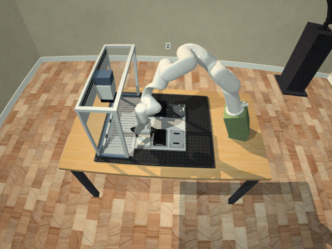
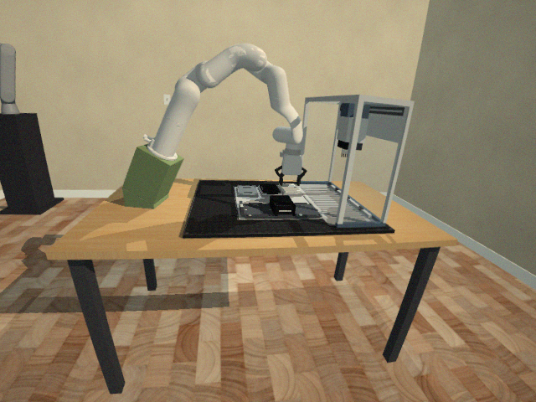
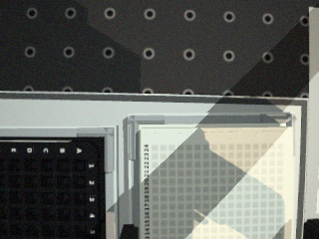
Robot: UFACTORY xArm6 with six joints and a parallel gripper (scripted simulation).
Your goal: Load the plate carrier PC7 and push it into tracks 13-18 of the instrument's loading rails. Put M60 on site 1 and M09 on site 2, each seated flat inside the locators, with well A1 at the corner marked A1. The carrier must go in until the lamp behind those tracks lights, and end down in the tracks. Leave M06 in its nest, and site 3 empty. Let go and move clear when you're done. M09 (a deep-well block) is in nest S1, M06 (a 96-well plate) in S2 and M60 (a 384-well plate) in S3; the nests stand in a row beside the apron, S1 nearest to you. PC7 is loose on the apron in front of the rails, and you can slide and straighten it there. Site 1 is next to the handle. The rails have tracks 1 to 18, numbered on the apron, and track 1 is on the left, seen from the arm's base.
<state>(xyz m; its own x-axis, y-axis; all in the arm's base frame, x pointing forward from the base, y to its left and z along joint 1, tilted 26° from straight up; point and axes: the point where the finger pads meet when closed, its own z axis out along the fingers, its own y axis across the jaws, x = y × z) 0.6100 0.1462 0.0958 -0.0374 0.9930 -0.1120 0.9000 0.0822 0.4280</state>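
My gripper is now 40 mm above the plate nest. The rest, counted from my hand: apron: 130 mm to the right, 110 mm behind, 50 mm below; black 96-well plate: 110 mm behind, 30 mm below, 10 mm to the right; nest S1: 220 mm behind, 40 mm below, 10 mm to the right.
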